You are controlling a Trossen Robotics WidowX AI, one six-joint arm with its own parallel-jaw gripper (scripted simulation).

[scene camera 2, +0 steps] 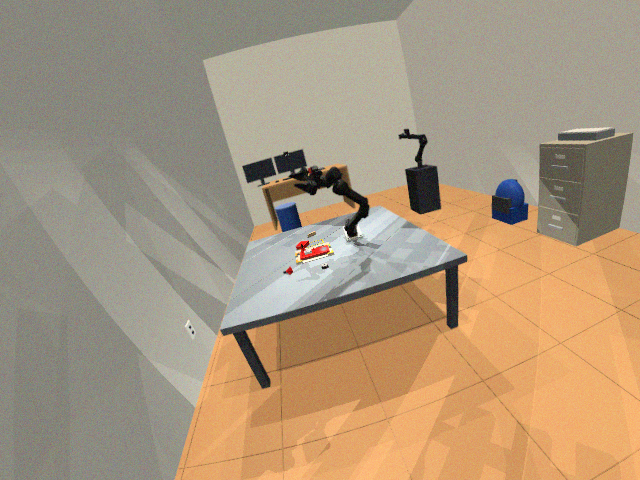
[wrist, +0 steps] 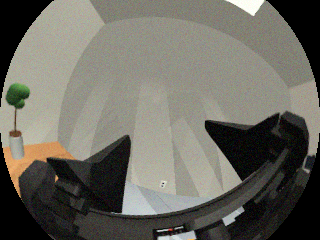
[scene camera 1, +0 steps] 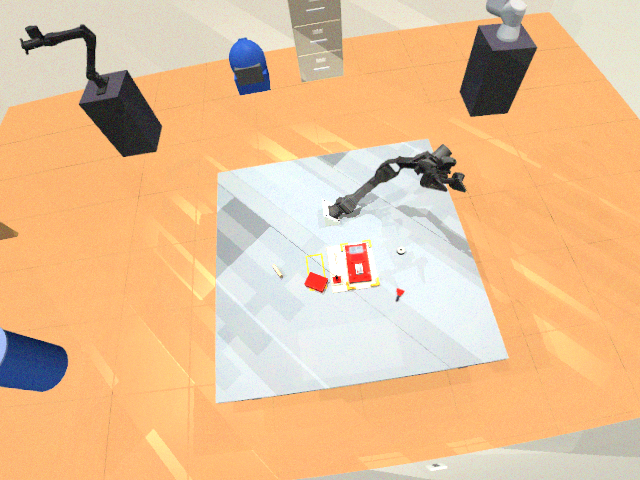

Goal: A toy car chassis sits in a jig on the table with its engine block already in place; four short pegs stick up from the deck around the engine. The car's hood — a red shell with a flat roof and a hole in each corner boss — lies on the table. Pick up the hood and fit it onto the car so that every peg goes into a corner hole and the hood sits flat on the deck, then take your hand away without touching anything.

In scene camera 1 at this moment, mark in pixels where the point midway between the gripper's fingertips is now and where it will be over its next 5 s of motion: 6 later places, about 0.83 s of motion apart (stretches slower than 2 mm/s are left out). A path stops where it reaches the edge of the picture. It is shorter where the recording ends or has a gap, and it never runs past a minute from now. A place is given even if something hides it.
My gripper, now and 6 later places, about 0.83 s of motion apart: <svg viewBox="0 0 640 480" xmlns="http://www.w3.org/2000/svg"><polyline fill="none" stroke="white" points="456,191 382,263 319,281 315,278 315,279 315,281 315,282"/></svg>
